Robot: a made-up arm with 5 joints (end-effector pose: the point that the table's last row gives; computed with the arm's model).
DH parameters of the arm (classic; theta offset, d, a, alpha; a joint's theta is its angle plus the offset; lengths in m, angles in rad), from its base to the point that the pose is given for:
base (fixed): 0 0 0 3.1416
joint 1: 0 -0.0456 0.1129 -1.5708
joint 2: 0 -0.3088 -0.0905 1.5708
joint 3: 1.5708 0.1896 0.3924 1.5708
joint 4: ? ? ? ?
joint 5: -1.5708 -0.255 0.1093 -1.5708
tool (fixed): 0 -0.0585 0 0
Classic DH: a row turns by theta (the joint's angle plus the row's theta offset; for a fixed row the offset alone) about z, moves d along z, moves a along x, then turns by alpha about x.
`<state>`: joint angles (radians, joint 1 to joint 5).
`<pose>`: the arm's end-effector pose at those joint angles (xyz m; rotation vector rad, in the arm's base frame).
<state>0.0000 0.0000 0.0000 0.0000 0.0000</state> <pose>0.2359 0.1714 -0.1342 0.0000 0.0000 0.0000</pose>
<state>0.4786 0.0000 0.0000 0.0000 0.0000</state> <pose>0.2883 0.0435 -0.1342 0.0000 0.0000 -0.4786</pose>
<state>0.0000 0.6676 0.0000 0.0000 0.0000</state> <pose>0.3208 0.1714 -0.0194 0.0000 -0.6676 0.0000</pose>
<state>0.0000 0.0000 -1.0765 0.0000 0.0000</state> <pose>0.2446 0.4316 -0.1342 0.0000 0.0000 1.0765</pose>
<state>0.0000 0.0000 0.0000 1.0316 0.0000</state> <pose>0.2359 0.0389 0.0799 1.0316 0.0000 0.0000</pose>
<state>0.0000 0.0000 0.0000 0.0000 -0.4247</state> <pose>0.2021 0.1714 -0.1740 0.0000 0.4247 0.0000</pose>
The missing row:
joint 4: -1.5708 0.1042 0.0683 -1.5708
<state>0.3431 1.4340 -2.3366 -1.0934 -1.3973</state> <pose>0.7220 0.3550 0.0791 -2.3243 -0.8975 -0.3549</pose>
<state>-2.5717 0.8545 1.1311 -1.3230 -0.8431</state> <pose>-0.1858 0.0878 -0.5348 -0.6778 0.1423 0.9616</pose>
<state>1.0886 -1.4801 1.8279 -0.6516 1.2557</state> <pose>0.0695 0.1820 0.2574 -1.2115 1.6330 -0.6041</pose>
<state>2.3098 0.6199 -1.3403 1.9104 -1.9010</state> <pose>-0.0929 -0.4231 0.3019 1.2570 0.9135 0.5288</pose>
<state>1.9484 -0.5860 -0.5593 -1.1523 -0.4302</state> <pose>0.1026 -0.1089 -0.4436 -0.1526 1.2743 -1.1093</pose>
